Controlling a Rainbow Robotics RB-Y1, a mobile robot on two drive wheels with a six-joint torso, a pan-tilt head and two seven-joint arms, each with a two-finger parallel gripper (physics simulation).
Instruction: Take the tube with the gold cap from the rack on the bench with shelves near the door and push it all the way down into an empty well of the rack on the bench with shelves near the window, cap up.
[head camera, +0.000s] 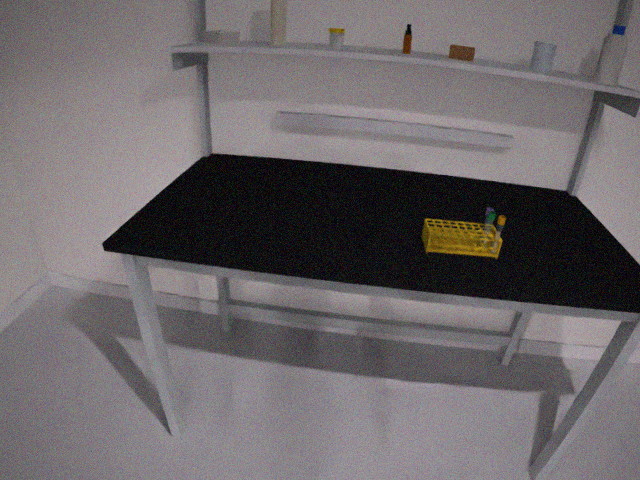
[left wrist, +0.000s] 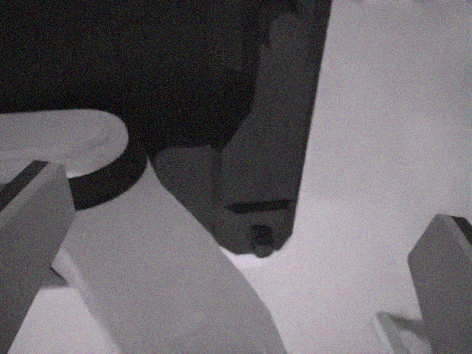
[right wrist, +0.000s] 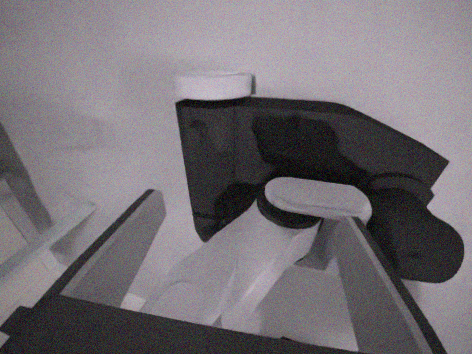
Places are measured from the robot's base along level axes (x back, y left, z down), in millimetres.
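Pixels of known places: left gripper, fingertip midpoint: (left wrist: 246, 212); right gripper, fingertip midpoint: (right wrist: 247, 214).
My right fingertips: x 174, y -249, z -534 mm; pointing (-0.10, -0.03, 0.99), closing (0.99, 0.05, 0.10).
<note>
For each thing: its top centre in the pictures, then the offset to it from my right fingertips. "pt": a spot on its surface instead. Level surfaces: height alone.
- yellow rack, middle of its top: (head camera: 463, 229) dy -229, dx -960, dz -438 mm
- bench, its level: dz -381 mm
- tube with a gold cap, surface spot: (head camera: 500, 221) pt dy -303, dx -909, dz -490 mm
- tube with a green cap, surface spot: (head camera: 490, 217) pt dy -285, dx -933, dz -489 mm
- purple cap, surface spot: (head camera: 489, 210) pt dy -289, dx -954, dz -499 mm
- yellow-lidded jar, surface spot: (head camera: 336, 38) pt dy +89, dx -1449, dz -868 mm
- orange bottle, surface spot: (head camera: 407, 41) pt dy -131, dx -1394, dz -876 mm
- brown box, surface spot: (head camera: 461, 52) pt dy -300, dx -1352, dz -861 mm
- beaker, surface spot: (head camera: 543, 56) pt dy -555, dx -1291, dz -886 mm
- blue-capped bottle, surface spot: (head camera: 613, 56) pt dy -750, dx -1204, dz -923 mm
A yellow rack (head camera: 448, 243) stands on the black top of the bench (head camera: 289, 211), right of its middle, in the head view. A tube with a gold cap (head camera: 500, 221) stands upright at the rack's right end, cap up. Beside it stand a tube with a green cap (head camera: 490, 217) and one with a purple cap (head camera: 489, 210). The wells toward the rack's left look empty. My left gripper (left wrist: 246, 212) is open, with nothing between its fingers. My right gripper (right wrist: 247, 214) is open and empty. Neither gripper shows in the head view. A second rack does not show.
A shelf (head camera: 372, 55) above the bench holds a yellow-lidded jar (head camera: 336, 38), an orange bottle (head camera: 407, 41), a brown box (head camera: 461, 52), a beaker (head camera: 543, 56) and a blue-capped bottle (head camera: 613, 56). A rail (head camera: 392, 129) runs along the wall. Bench legs stand at both sides.
</note>
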